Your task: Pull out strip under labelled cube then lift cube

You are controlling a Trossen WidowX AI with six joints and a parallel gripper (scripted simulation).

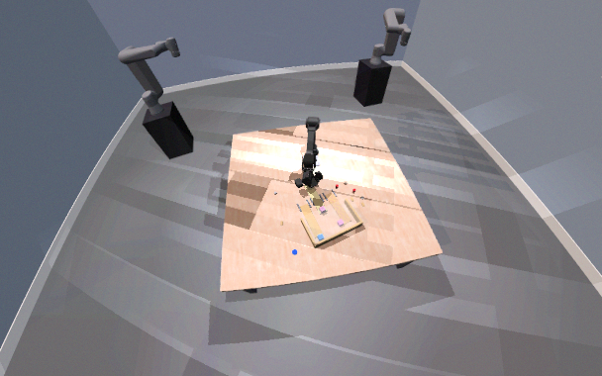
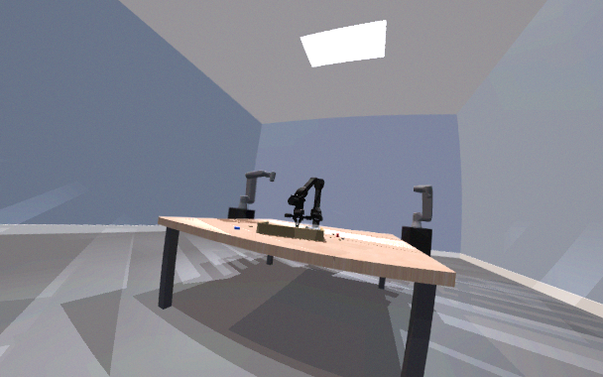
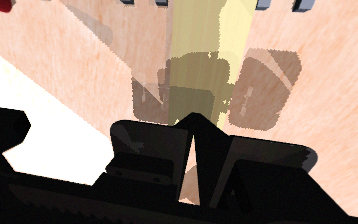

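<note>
The yellow-olive strip lies 100 mm ahead of my gripper tip and 10 mm to the left of it. Round my gripper tip: blue dot 400 mm ahead, 240 mm to the right.
</note>
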